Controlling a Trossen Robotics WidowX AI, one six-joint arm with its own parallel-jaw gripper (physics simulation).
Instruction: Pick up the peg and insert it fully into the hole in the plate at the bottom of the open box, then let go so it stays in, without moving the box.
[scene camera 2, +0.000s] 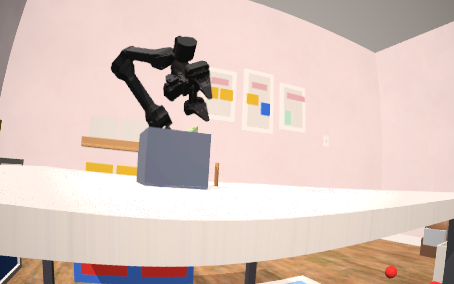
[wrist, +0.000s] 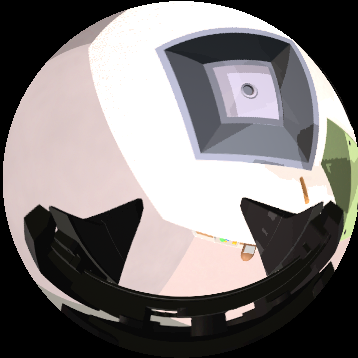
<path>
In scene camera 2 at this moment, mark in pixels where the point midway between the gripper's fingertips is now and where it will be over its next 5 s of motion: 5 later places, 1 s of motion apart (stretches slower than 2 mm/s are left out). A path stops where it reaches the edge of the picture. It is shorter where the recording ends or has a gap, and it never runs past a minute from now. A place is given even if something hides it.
My gripper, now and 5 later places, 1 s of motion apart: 209, 110; 207, 111; 204, 113; 206, 114; 222, 122; 220, 140
</path>
